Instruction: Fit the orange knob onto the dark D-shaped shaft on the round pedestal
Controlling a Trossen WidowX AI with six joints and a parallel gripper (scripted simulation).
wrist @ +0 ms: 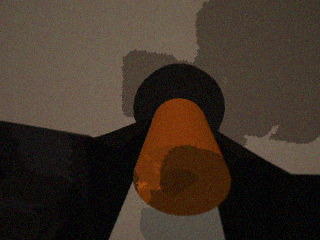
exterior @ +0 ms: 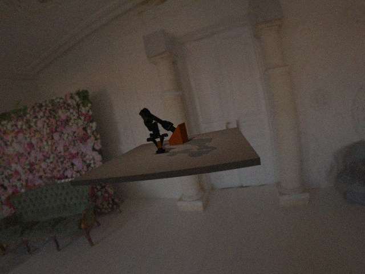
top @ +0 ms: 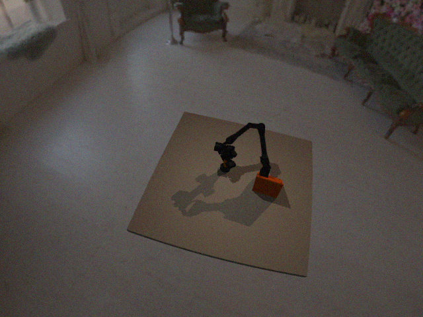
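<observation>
Now: gripper tip 20 mm below the orange knob. Also, from my gripper tip: dark round pedestal 20 mm below.
</observation>
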